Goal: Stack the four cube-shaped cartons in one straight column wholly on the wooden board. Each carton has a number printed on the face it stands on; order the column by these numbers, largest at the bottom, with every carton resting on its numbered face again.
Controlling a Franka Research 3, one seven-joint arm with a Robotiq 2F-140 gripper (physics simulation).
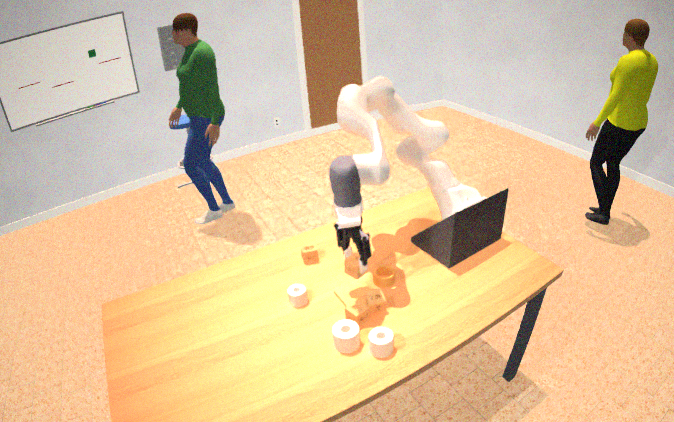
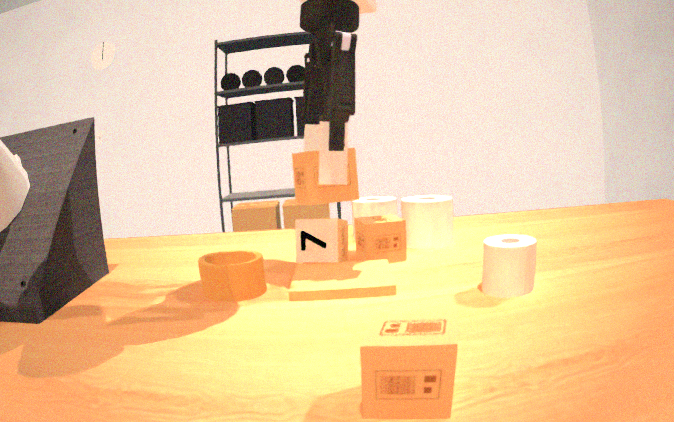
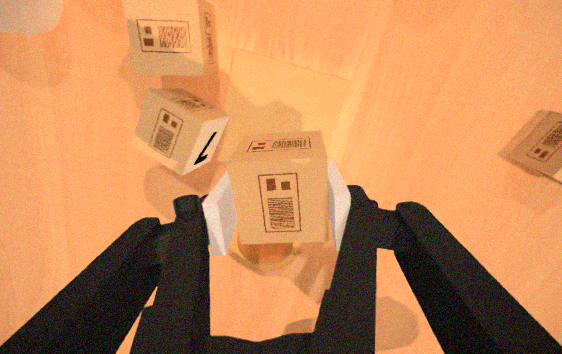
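My gripper [image 1: 355, 260] [image 2: 325, 156] [image 3: 283, 180] is shut on a brown carton [image 1: 351, 265] [image 2: 305, 187] [image 3: 280, 165], held in the air with labels on its top and one side; its underside is hidden. A second carton [image 2: 343, 245] [image 3: 167, 127] lies with its white numbered face, a 7, turned sideways, by the wooden board [image 2: 342, 293] [image 3: 320, 90]. A third carton [image 1: 355, 315] [image 2: 380, 242] [image 3: 165, 37] stands close beside it. A fourth carton [image 1: 310, 256] [image 2: 408, 382] [image 3: 540, 140] stands apart. The numbers of these other cartons are hidden.
An orange ring [image 1: 384, 283] [image 2: 232, 287] stands near the board. Two white rolls [image 1: 346, 340] [image 1: 381, 345] stand beyond the third carton; another roll [image 1: 297, 297] [image 2: 509, 270] stands apart. A dark wedge-shaped panel [image 1: 475, 232] [image 2: 50, 225] stands near the arm's base.
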